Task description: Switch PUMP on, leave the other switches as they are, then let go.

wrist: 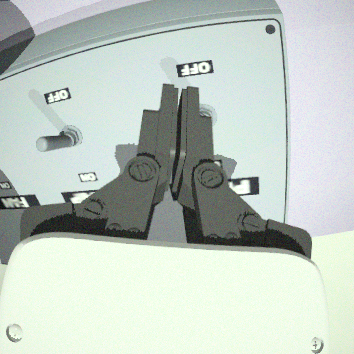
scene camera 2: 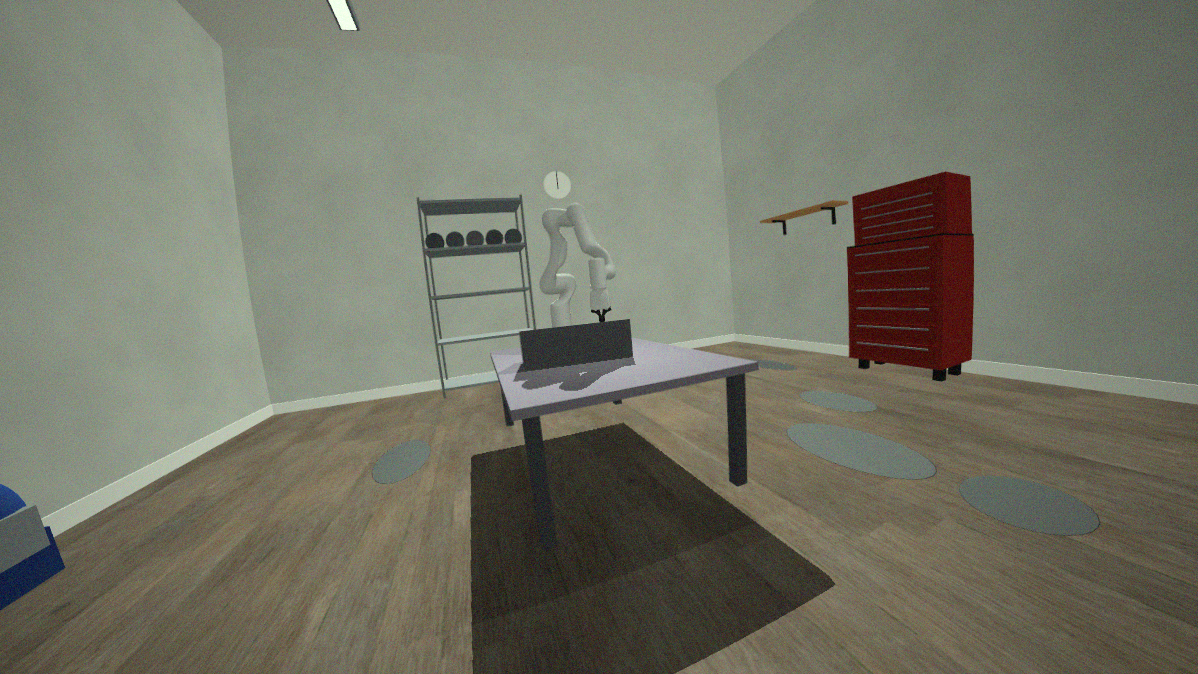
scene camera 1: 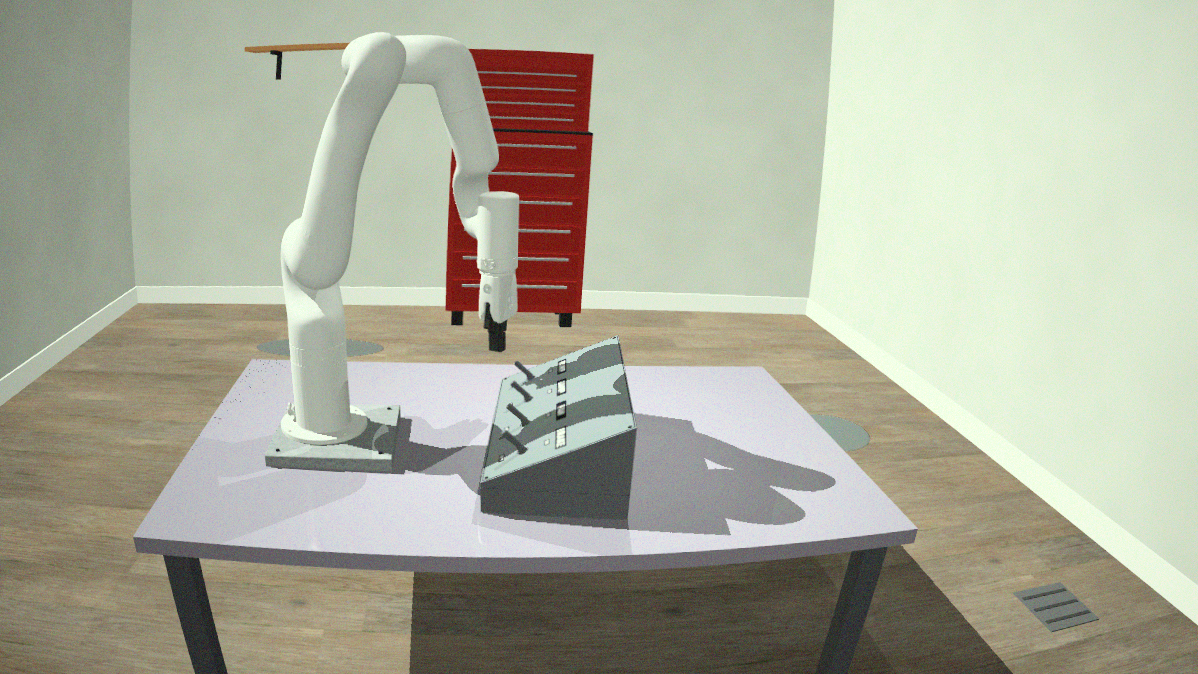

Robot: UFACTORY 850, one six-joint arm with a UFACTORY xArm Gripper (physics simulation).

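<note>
The grey sloped switch box (scene camera 1: 557,494) (scene camera 2: 578,343) (wrist: 240,100) stands on the table. In scene camera 1 the farthest lever, PUMP (scene camera 1: 525,372), leans toward the low side of the panel. In the wrist view the PUMP switch's collar (wrist: 207,114) shows beside the right finger, below its OFF label; its lever is hidden by the fingers. The LAMP lever (wrist: 52,143) is to the left. My gripper (scene camera 1: 496,349) (scene camera 2: 601,320) (wrist: 176,106) is shut and empty. In scene camera 1 it hangs left of and above the PUMP lever, with a visible gap between them.
Other levers (scene camera 1: 521,391) (scene camera 1: 516,414) (scene camera 1: 513,441) stand in a row nearer to scene camera 1. The box sits on the lilac table (scene camera 1: 318,528) (scene camera 2: 686,362), to the right of the arm's base plate (scene camera 1: 335,457). A red tool cabinet (scene camera 1: 536,184) (scene camera 2: 908,301) stands behind.
</note>
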